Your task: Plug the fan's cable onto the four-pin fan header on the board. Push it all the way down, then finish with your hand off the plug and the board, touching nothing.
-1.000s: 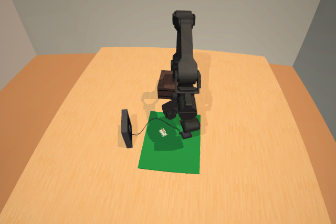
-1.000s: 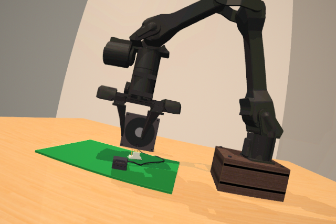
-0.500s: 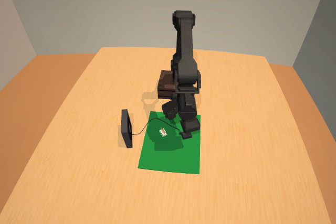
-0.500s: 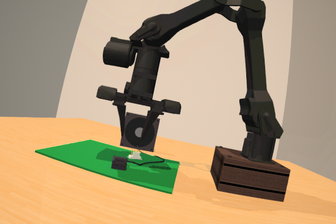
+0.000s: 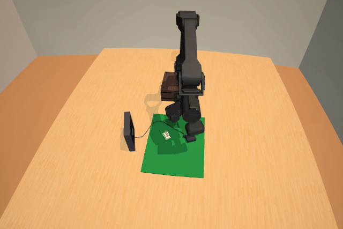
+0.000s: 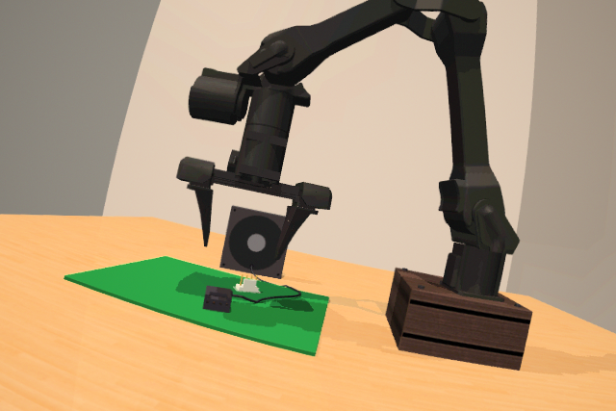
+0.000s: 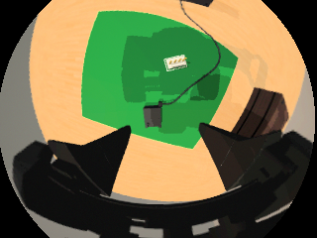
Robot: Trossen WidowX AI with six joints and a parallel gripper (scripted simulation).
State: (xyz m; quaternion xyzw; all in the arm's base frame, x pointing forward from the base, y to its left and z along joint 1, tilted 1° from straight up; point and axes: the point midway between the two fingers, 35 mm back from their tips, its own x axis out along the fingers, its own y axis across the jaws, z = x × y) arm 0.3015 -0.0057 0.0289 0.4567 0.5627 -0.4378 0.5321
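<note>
The dark plug lies 2 cm ahead of my gripper tip, 1 cm to the left of it and 6 cm below it. The rest, counted from my gripper tip: green board: 3 cm ahead, 5 cm to the right, 8 cm below; black fan: 23 cm to the right, 1 cm below.
</note>
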